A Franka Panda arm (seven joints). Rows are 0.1 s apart.
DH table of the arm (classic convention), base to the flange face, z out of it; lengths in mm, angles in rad. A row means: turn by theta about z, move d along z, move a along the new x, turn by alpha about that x. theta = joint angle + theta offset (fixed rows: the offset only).
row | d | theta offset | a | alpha
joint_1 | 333 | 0 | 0 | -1.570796
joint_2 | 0 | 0 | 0 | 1.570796
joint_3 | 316 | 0 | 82.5 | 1.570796
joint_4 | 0 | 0 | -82.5 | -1.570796
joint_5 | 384 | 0 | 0 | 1.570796
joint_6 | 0 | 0 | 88 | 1.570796
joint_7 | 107 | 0 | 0 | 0
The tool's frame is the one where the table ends.
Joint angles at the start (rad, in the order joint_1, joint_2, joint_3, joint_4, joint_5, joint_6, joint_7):
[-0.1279 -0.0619 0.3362 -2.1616 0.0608 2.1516 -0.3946]
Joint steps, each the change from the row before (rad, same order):
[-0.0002 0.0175 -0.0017 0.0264 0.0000 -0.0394 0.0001]
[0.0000 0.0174 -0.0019 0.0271 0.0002 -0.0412 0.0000]
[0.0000 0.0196 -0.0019 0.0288 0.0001 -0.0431 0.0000]
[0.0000 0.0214 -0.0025 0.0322 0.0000 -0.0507 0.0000]
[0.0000 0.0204 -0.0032 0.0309 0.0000 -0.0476 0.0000]
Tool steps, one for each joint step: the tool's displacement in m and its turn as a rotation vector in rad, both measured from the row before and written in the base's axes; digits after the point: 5 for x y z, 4 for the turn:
[0.00358 -0.00036 -0.00007 0.0008 0.0303 -0.0002]
[0.00341 -0.00043 0.00015 0.0008 0.0313 0.0000]
[0.00365 -0.00050 -0.00033 0.0010 0.0336 0.0003]
[0.00362 -0.00092 -0.00029 0.0005 0.0396 0.0002]
[0.00350 -0.00141 -0.00010 0.0006 0.0368 -0.0005]

